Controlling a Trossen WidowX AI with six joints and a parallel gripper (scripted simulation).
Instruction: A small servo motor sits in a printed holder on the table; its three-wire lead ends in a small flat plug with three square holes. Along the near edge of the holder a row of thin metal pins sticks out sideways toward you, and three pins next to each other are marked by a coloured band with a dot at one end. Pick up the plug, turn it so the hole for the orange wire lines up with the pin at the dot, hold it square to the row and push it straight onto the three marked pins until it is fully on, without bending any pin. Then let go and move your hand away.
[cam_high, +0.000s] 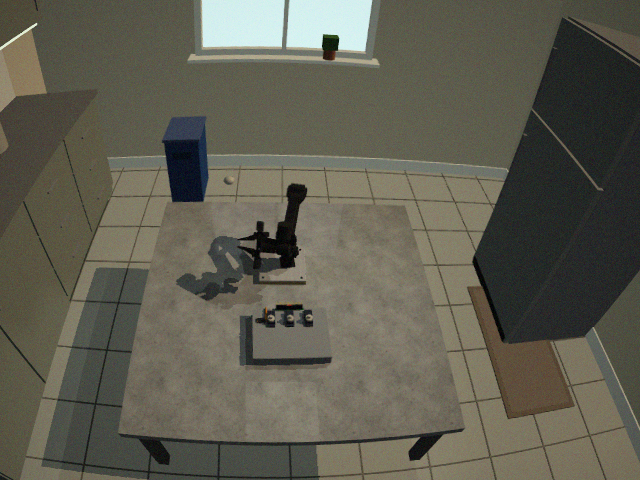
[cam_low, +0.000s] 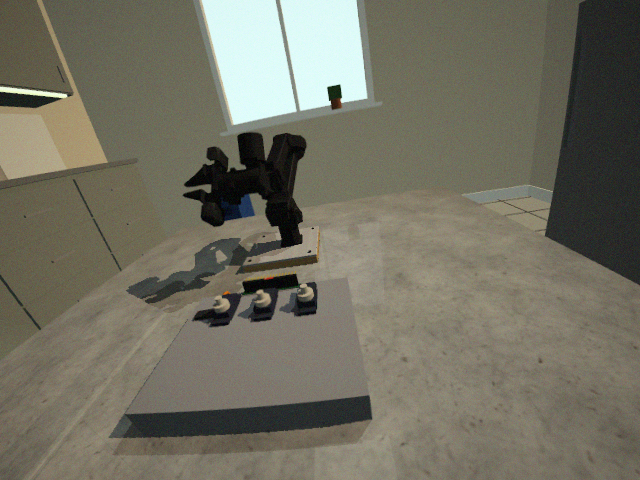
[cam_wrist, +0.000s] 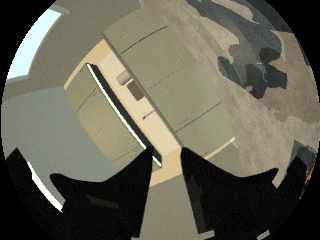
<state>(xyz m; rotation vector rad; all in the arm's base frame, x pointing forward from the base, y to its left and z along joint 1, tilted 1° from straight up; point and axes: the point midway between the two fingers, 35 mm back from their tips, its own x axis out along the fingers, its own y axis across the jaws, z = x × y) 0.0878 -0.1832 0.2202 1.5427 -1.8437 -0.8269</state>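
The red band lies 20 cm ahead of my gripper tip, 19 cm to the left of it and 17 cm below it. Also, from my gripper tip: pin strip 20 cm ahead, 19 cm to the left, 18 cm below; grey printed holder 35 cm ahead, 18 cm to the left, 22 cm below.
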